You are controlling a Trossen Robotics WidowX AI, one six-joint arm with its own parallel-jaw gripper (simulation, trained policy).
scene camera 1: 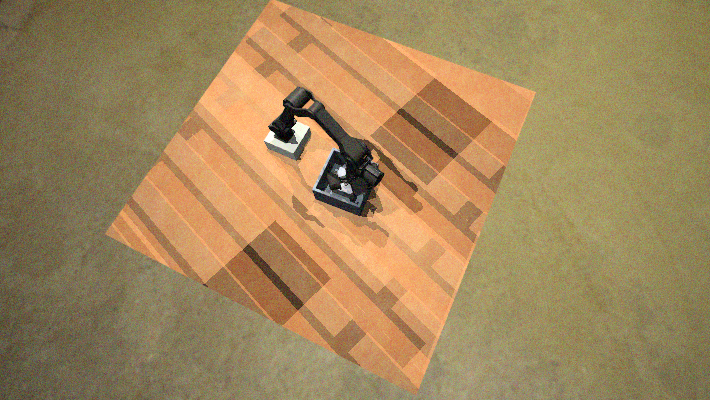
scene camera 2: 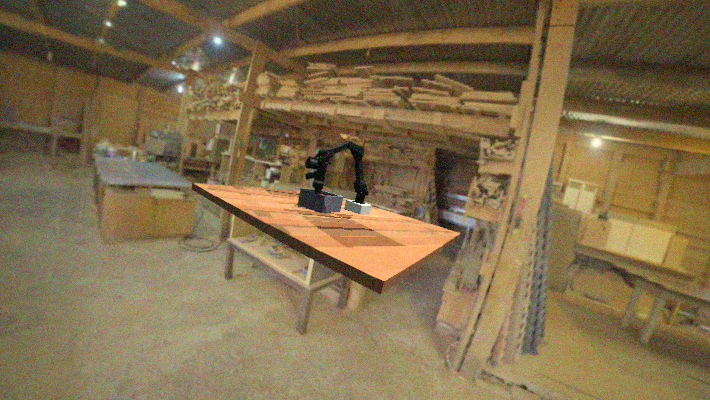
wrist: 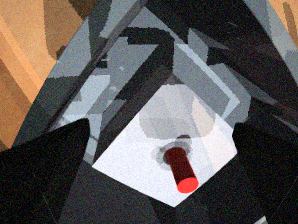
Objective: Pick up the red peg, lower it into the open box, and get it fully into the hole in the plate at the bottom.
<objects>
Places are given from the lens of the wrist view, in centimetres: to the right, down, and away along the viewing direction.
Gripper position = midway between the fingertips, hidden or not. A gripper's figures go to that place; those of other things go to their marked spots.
my gripper [wrist: 163, 128]: 1, 1, 10
box [wrist: 234, 63]: 7, -4, 13
red peg [wrist: 182, 170]: 2, 4, 11
The marked spots on the red peg and the box are 9 cm apart.
</objects>
